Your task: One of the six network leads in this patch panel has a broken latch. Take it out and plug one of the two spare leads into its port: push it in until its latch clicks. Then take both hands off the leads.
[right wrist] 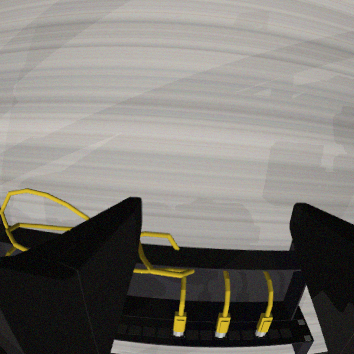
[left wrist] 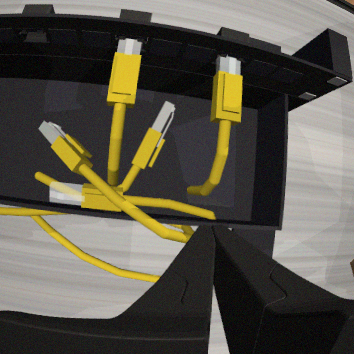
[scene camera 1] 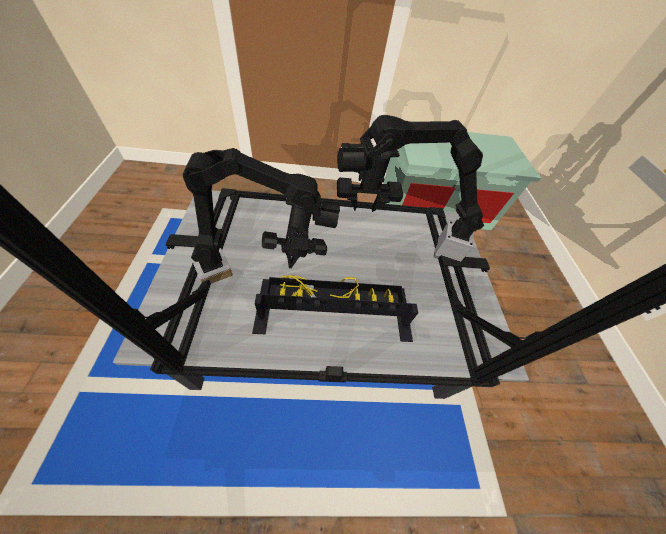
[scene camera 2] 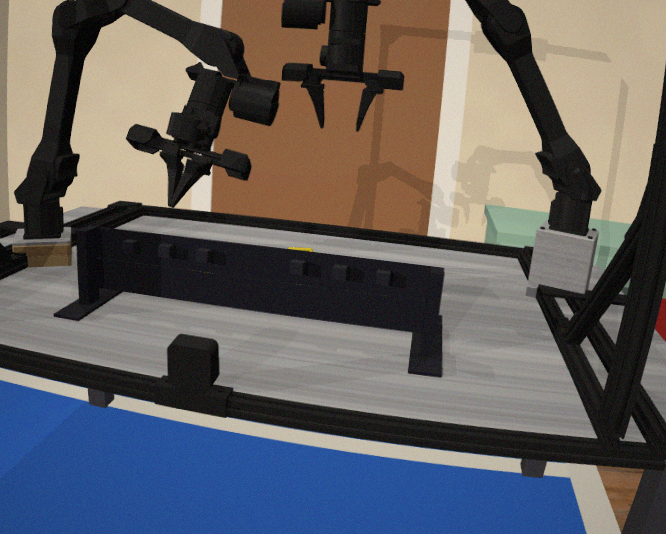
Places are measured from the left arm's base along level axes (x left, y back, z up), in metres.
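Where they show: left gripper, fingertip midpoint: [left wrist: 209,236] [scene camera 1: 289,267] [scene camera 2: 170,206]; right gripper, fingertip midpoint: [right wrist: 219,212] [scene camera 1: 363,210] [scene camera 2: 339,129]; left arm's base, link origin: [scene camera 1: 210,262] [scene camera 2: 42,234]; right arm's base, link origin: [scene camera 1: 460,233] [scene camera 2: 569,229].
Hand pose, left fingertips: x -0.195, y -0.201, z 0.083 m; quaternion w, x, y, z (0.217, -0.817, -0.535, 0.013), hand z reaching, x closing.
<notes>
Each offset is from my left fingertips to the top centre of the thing. "spot": to the spot under its first point.
The black patch panel @(dx -0.140, dy -0.092, dz -0.018 m) [scene camera 1: 333,307] [scene camera 2: 250,283] [left wrist: 271,150] stands on the table. In the left wrist view, two yellow leads @(dx -0.086, dy +0.011, dz -0.032 m) [left wrist: 124,75] @(dx -0.056, dy +0.055, dz -0.032 m) [left wrist: 227,95] sit in ports, and the port @(dx -0.130, dy -0.025, dz -0.030 m) [left wrist: 36,36] left of them is empty. Three loose leads @(spot: dx -0.067, dy -0.035, dz -0.081 m) [left wrist: 70,145] @(spot: dx -0.046, dy +0.011, dz -0.090 m) [left wrist: 150,145] [left wrist: 100,196] lie crossed in the tray; which latch is broken I cannot tell. Three more leads @(dx -0.182, dy -0.140, dz -0.032 m) [right wrist: 180,322] @(dx -0.210, dy -0.185, dz -0.032 m) [right wrist: 223,324] @(dx -0.238, dy -0.230, dz -0.032 m) [right wrist: 264,324] sit in the other ports. My left gripper [scene camera 1: 290,265] [scene camera 2: 172,204] [left wrist: 209,236] is shut and empty above the tray's back edge. My right gripper [scene camera 1: 365,209] [scene camera 2: 339,128] [right wrist: 219,212] is open, high behind the panel.
Yellow cable loops @(spot: dx +0.026, dy -0.049, dz -0.121 m) [right wrist: 45,195] rise over the back of the tray. A black frame rail [scene camera 1: 266,373] with a small black block @(spot: dx -0.324, dy +0.030, dz -0.073 m) [scene camera 1: 334,373] [scene camera 2: 192,361] runs along the front. A green cabinet [scene camera 1: 500,155] stands beyond the table at the back right.
</notes>
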